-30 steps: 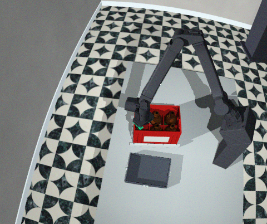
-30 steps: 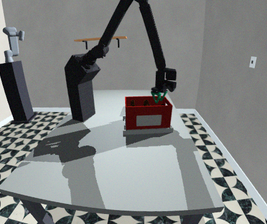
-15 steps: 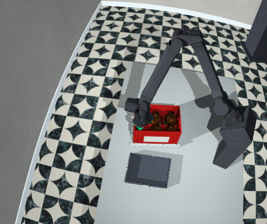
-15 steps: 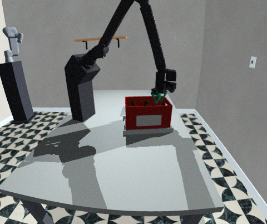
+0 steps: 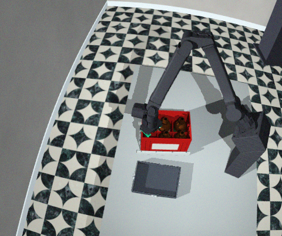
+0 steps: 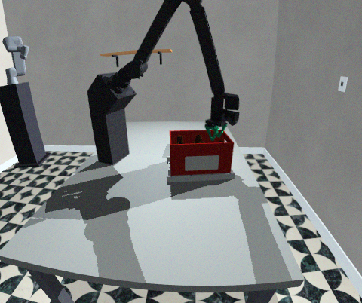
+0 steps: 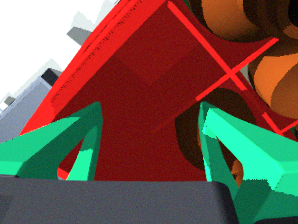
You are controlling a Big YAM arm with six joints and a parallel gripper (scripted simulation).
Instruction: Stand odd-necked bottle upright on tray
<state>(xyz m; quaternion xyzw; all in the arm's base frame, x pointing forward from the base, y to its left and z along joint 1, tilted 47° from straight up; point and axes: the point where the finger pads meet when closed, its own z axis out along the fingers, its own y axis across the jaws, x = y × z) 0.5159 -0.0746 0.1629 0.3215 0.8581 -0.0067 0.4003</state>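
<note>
Right now the crate is 90 mm behind my hand, 40 mm to the right of it and 70 mm below it. Also, from my hand: dark grey tray: 30 mm behind, 230 mm to the left, 140 mm below; glass bottle: 90 mm behind, 80 mm to the right, 60 mm below.
</note>
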